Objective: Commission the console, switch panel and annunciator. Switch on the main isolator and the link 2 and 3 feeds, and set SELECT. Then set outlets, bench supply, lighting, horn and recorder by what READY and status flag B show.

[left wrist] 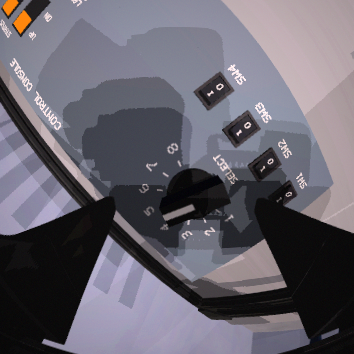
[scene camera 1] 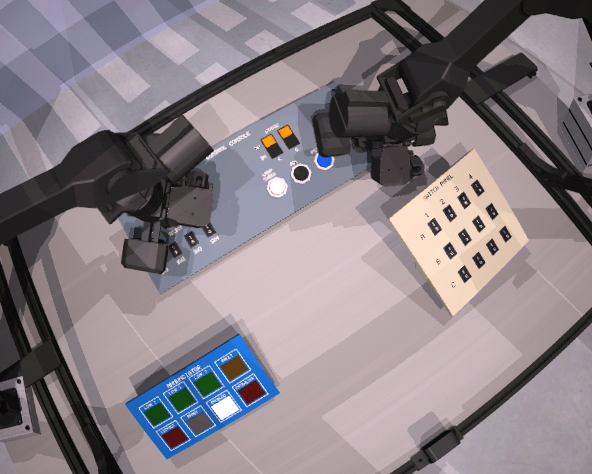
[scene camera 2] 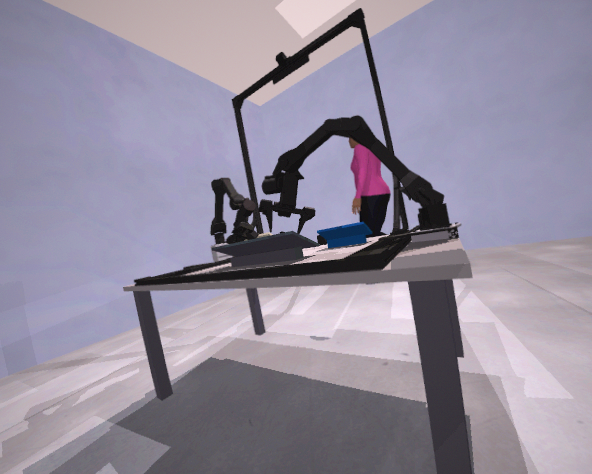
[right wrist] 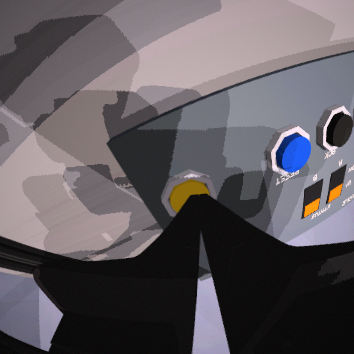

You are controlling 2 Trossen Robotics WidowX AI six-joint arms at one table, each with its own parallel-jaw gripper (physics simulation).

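Pixels of known places: left gripper, between the fingertips: (left wrist: 185, 204); right gripper, between the fingertips: (scene camera 1: 355, 139) (right wrist: 197, 199); left arm's base, origin of its link: (scene camera 1: 5, 409) (scene camera 2: 435, 227); right arm's base, origin of its link: (scene camera 2: 220, 244).
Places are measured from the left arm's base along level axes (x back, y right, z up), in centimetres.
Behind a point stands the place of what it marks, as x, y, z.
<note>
The grey console (scene camera 1: 245, 215) @[-49.9, -18.1, 2.1] (scene camera 2: 265, 245) @[-47.2, -23.8, 3.7] (left wrist: 170, 15) @[-49.7, -18.1, 2.2] (right wrist: 245, 115) @[-66.6, -20.5, 1.4] carries the SELECT knob (left wrist: 195, 192) @[-39.3, -20.2, 6.2], its white pointer near 4. My left gripper (scene camera 1: 172, 218) @[-38.7, -21.1, 6.3] (scene camera 2: 286, 231) @[-38.7, -21.1, 6.3] (left wrist: 185, 204) @[-38.7, -21.1, 6.3] is open and empty above the knob. My right gripper (scene camera 1: 362, 150) @[-69.7, -24.4, 3.0] (scene camera 2: 245, 235) (right wrist: 197, 199) @[-69.7, -24.4, 3.0] is shut and empty, its tips overlapping a yellow button (right wrist: 186, 192) @[-70.4, -23.5, 2.9] in the right wrist view. Status flag B (scene camera 1: 285, 132) @[-59.6, -28.0, 5.4] (right wrist: 312, 200) @[-59.8, -27.3, 5.1] shows orange at its UP end. The blue annunciator (scene camera 1: 269, 389) @[-45.4, 8.0, 1.4] (scene camera 2: 345, 234) @[-36.1, 7.8, 1.7] has a bright white window (scene camera 1: 225, 408) @[-38.7, 9.0, 2.0]; READY (scene camera 1: 201, 423) @[-34.7, 10.2, 1.9] is grey. The cream switch panel (scene camera 1: 410, 225) @[-70.6, -5.5, 7.9] holds rows of black rockers.
The console also has a white button (scene camera 1: 277, 187) @[-55.7, -20.1, 3.4], a black button (scene camera 1: 301, 173) @[-59.8, -21.1, 3.5] (right wrist: 342, 129) @[-59.9, -21.1, 3.4], a blue RESET button (scene camera 1: 324, 160) @[-63.8, -22.1, 3.4] (right wrist: 294, 153) @[-64.1, -22.1, 3.4] and rockers SW4 (left wrist: 214, 90) @[-44.0, -17.6, 2.7], SW3 (left wrist: 241, 128) @[-41.1, -16.9, 2.8] and SW2 (left wrist: 265, 164) @[-38.2, -16.1, 2.7]. SW1 (left wrist: 283, 193) @[-35.5, -15.4, 2.7] is partly behind a left finger. Dark rails border the table.
</note>
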